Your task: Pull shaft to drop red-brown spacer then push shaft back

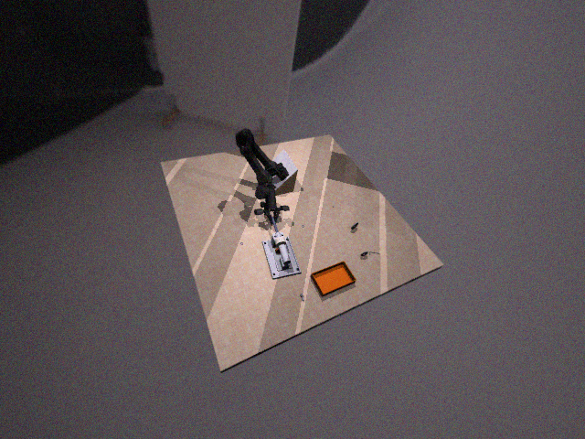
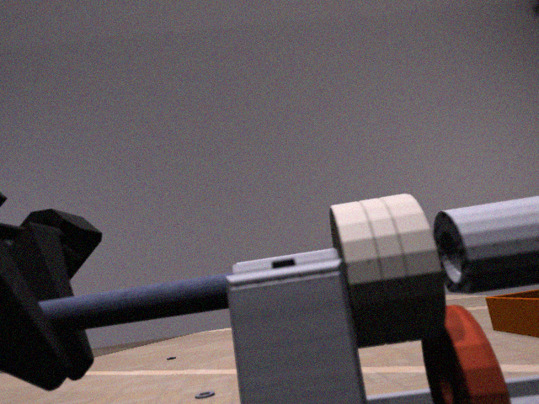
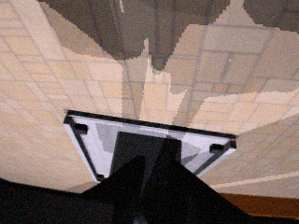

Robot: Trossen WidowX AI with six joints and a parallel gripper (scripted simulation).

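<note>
Right now the blue-grey shaft is 50 mm ahead of my gripper tip, 20 mm above it and 10 mm to the right of it. From my gripper tip the other things lie so: orange tray: 380 mm ahead, 190 mm to the left, 50 mm below; red-brown spacer: 150 mm ahead, 20 mm below, 10 mm to the right.
</note>
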